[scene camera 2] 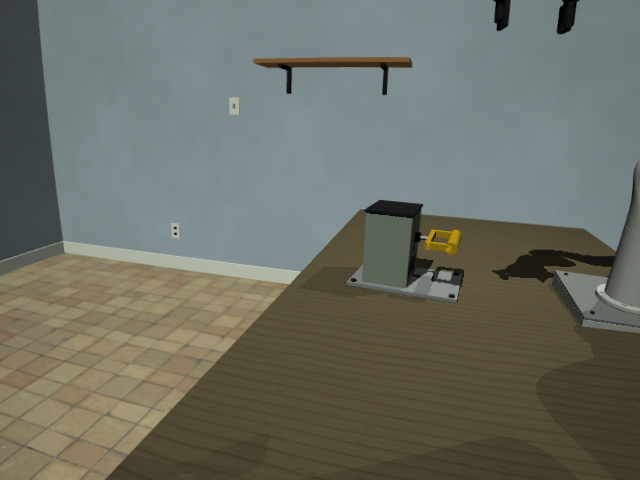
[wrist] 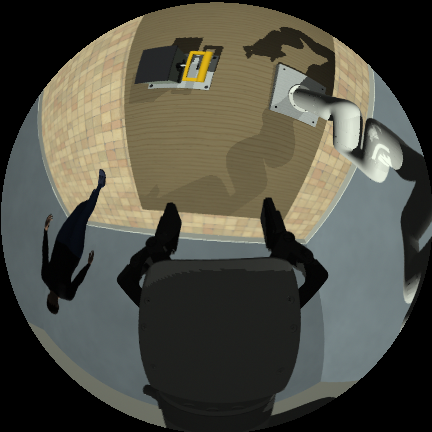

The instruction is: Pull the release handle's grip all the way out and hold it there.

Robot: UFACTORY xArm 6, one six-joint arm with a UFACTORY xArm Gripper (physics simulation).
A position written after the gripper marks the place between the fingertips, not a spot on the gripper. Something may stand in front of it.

In view: the gripper [wrist: 219,209] and a light grey base plate [scene camera 2: 426,283].
The light grey base plate is seen too in the wrist view [wrist: 205,85].
